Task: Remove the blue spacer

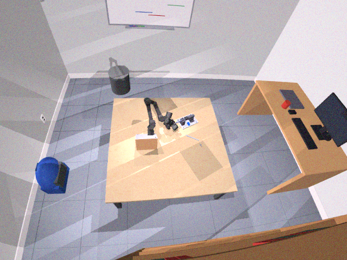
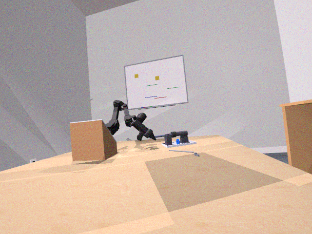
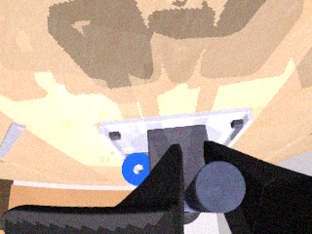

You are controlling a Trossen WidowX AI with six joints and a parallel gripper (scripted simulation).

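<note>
My gripper tip is 5 cm short of the dark shaft, 3 cm to the right of it and 2 cm below it. Also, from my gripper tip: small piece: 29 cm ahead, 24 cm to the right, 5 cm below; blue spacer: 16 cm ahead, 3 cm to the left, 3 cm below.
</note>
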